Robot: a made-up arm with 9 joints. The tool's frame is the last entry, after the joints. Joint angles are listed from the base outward.
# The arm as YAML. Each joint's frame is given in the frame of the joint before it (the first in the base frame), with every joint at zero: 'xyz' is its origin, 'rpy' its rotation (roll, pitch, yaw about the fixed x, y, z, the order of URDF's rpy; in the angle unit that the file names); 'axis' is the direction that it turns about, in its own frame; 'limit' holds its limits. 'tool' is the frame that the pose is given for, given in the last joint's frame.
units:
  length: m
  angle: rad
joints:
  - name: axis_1
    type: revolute
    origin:
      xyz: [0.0, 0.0, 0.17]
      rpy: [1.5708, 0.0, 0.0]
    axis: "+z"
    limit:
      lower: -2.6
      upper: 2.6
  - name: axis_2
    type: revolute
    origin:
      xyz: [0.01, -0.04, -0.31]
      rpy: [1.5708, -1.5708, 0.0]
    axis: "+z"
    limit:
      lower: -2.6
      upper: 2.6
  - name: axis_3
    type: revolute
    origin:
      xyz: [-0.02, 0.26, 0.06]
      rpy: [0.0, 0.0, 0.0]
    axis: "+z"
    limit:
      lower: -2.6
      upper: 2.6
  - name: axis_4
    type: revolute
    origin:
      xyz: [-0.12, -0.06, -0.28]
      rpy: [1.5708, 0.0, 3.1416]
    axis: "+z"
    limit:
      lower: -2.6
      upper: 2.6
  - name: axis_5
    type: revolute
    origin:
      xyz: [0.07, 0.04, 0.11]
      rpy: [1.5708, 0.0, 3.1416]
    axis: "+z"
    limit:
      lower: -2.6
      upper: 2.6
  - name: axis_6
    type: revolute
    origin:
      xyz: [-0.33, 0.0, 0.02]
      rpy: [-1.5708, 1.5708, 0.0]
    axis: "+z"
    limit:
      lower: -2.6
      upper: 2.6
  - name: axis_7
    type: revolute
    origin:
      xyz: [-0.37, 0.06, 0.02]
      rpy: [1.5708, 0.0, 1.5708]
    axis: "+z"
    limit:
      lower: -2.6
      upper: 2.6
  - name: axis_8
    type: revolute
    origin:
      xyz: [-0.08, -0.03, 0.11]
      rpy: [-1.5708, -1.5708, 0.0]
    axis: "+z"
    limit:
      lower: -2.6
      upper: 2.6
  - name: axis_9
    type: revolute
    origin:
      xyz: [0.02, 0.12, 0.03]
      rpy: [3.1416, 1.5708, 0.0]
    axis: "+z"
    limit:
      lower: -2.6
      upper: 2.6
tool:
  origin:
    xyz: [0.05, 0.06, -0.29]
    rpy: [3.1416, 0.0, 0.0]
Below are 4 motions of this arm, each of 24 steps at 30 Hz.
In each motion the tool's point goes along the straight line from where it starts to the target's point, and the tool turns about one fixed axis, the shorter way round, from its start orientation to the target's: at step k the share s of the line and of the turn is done. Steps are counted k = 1, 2, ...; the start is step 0. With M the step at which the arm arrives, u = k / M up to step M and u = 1 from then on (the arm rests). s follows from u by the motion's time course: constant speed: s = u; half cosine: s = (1 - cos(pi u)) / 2; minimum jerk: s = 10 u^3 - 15 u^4 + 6 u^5.
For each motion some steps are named. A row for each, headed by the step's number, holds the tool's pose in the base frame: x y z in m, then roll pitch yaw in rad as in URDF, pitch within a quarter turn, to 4 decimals.
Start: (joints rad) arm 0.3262 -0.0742 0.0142 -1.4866 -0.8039 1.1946 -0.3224 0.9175 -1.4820
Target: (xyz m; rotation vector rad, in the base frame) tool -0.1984 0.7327 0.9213 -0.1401 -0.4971 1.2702
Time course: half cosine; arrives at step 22
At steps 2, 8, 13, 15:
2: -0.5496 0.8512 0.4948 -0.9905 0.0529 0.9638
8: -0.4521 0.8183 0.6133 -0.8136 -0.0159 1.0906
13: -0.3271 0.7761 0.7650 -0.6005 -0.1339 1.2332
15: -0.2807 0.7605 0.8213 -0.5250 -0.1849 1.2799

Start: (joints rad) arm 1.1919 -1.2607 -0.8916 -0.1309 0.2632 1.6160 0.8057 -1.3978 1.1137
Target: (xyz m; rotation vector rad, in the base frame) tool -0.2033 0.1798 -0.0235 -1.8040 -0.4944 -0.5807
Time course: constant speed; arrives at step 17
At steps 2, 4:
2: -0.4752 0.1068 -0.0949 -1.6854 -0.5638 0.7949
4: -0.4390 0.1165 -0.0854 -1.7174 -0.5681 0.6977

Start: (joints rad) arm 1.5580 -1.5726 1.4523 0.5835 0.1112 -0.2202 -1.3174 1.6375 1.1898
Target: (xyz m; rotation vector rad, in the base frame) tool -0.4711 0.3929 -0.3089 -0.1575 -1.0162 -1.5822
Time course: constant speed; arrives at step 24
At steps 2, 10, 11, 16, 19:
2: 0.3669 0.4873 0.2509 0.2984 -0.1261 -3.0461
10: 0.0622 0.4530 0.0473 0.5043 -0.2642 -2.6475
11: 0.0241 0.4487 0.0219 0.5261 -0.2867 -2.5988
16: -0.1664 0.4272 -0.1053 0.6189 -0.4132 -2.3573
19: -0.2806 0.4144 -0.1817 0.6600 -0.4978 -2.2116

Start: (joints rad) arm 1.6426 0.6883 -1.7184 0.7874 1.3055 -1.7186 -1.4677 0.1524 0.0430
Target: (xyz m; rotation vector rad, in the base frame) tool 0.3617 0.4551 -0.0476 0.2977 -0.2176 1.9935
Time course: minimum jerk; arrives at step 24
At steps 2, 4, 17, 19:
2: -0.0296 0.7818 -0.0466 1.7993 -0.8374 -0.3517
4: -0.0177 0.7718 -0.0466 1.7547 -0.8754 -0.2908
17: 0.3018 0.5051 -0.0474 0.0390 -0.5429 1.8537
19: 0.3363 0.4763 -0.0475 -0.0015 -0.4093 1.9508

